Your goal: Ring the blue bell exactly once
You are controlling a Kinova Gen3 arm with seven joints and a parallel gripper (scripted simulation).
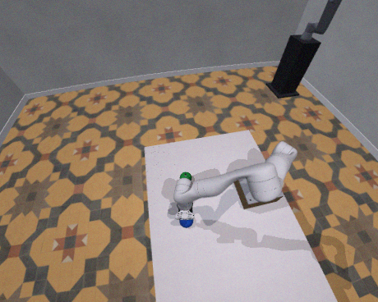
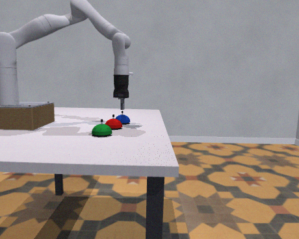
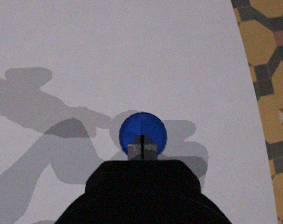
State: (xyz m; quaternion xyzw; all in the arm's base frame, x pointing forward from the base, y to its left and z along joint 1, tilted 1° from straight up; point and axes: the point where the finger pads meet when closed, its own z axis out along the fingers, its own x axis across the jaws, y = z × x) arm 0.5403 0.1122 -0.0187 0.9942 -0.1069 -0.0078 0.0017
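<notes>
Now: hand 5 cm above the blue bell. The rest, counted from my hand: red bell (14 cm to the right, 5 cm below, 3 cm behind); green bell (28 cm to the right, 6 cm behind, 5 cm below).
</notes>
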